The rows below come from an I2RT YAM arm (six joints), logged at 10 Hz.
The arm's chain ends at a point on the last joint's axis. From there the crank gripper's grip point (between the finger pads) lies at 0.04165 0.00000 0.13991 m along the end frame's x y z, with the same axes.
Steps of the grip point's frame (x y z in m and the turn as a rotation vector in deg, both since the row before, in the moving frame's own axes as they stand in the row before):
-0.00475, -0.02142, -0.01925, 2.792, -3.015, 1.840
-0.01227, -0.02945, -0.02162, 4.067, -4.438, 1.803
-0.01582, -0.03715, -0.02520, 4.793, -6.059, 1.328
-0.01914, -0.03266, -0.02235, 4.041, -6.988, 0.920
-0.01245, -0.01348, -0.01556, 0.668, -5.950, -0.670
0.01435, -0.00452, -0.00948, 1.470, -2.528, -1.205
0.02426, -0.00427, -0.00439, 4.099, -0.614, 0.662
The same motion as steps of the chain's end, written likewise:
0.00257, -0.01577, -0.02111, 2.792, -3.015, 1.840
-0.00147, -0.02056, -0.02411, 4.067, -4.438, 1.803
-0.00096, -0.02609, -0.02836, 4.793, -6.059, 1.328
-0.00190, -0.02318, -0.02605, 4.041, -6.988, 0.920
0.00229, -0.01143, -0.01911, 0.668, -5.950, -0.670
0.02061, -0.00010, -0.01112, 1.470, -2.528, -1.205
0.02571, 0.00527, -0.00449, 4.099, -0.614, 0.662

